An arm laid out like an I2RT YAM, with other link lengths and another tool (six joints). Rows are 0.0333 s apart.
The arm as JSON. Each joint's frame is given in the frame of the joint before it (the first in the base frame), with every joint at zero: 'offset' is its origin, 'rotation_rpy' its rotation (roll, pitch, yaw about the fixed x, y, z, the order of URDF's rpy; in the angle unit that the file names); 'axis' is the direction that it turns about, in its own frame. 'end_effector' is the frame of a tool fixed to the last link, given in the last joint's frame.
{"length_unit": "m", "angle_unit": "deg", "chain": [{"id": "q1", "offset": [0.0, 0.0, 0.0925], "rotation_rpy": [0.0, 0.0, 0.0], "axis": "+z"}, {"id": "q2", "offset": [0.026, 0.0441, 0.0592], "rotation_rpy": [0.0, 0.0, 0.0], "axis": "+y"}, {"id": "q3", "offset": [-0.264, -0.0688, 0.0], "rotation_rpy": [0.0, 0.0, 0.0], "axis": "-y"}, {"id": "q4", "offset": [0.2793, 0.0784, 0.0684], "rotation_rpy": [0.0, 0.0, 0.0], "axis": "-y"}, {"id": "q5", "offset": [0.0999, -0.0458, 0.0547], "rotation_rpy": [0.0, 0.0, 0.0], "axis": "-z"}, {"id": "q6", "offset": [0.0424, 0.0, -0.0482], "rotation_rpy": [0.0, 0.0, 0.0], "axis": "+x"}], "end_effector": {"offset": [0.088, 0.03, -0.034], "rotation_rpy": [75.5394, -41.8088, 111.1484]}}
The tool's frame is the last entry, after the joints.
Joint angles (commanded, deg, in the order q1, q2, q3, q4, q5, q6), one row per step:
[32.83, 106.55, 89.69, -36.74, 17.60, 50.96]
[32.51, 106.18, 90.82, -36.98, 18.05, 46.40]
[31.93, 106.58, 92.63, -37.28, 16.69, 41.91]
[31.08, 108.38, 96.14, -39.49, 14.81, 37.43]
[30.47, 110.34, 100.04, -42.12, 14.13, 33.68]
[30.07, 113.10, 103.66, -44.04, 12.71, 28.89]
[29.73, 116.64, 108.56, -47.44, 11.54, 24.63]
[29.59, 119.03, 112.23, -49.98, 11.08, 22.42]
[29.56, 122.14, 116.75, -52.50, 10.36, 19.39]
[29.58, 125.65, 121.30, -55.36, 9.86, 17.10]
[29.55, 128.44, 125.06, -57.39, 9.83, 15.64]
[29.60, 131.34, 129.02, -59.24, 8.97, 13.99]
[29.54, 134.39, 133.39, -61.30, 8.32, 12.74]
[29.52, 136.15, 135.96, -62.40, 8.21, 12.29]
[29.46, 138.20, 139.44, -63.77, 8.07, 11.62]
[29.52, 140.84, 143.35, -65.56, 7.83, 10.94]
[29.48, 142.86, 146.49, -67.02, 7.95, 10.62]
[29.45, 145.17, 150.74, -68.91, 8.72, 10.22]
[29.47, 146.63, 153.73, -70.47, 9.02, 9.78]
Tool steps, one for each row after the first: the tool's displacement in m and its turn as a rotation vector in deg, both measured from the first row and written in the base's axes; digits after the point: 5 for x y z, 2 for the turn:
[0.00217, -0.00345, 0.00907, -2.58, -1.49, 2.87]
[0.00574, -0.00407, 0.01648, -4.01, -2.18, 6.51]
[0.01076, -0.00571, 0.01941, -5.82, -1.38, 10.27]
[0.01627, -0.00802, 0.02288, -8.03, -0.78, 12.99]
[0.02124, -0.00689, 0.01820, -10.42, 0.24, 17.26]
[0.02592, -0.00618, 0.01218, -12.89, 2.11, 21.15]
[0.02916, -0.00548, 0.01011, -14.28, 3.23, 23.16]
[0.03370, -0.00254, 0.00679, -15.86, 4.17, 26.09]
[0.03734, 0.00008, -0.00105, -17.32, 5.80, 28.46]
[0.04175, 0.00162, -0.00626, -18.42, 6.71, 29.76]
[0.04533, 0.00573, -0.01115, -18.86, 7.44, 31.76]
[0.04977, 0.00865, -0.01556, -19.20, 8.14, 33.19]
[0.05281, 0.01020, -0.01790, -19.43, 8.39, 33.64]
[0.05701, 0.01189, -0.01790, -19.67, 8.29, 34.21]
[0.05984, 0.01447, -0.02190, -19.96, 8.75, 35.04]
[0.06258, 0.01505, -0.02446, -20.31, 9.05, 35.24]
[0.06655, 0.01464, -0.02404, -21.17, 8.89, 35.09]
[0.06759, 0.01441, -0.02261, -21.67, 8.84, 35.31]

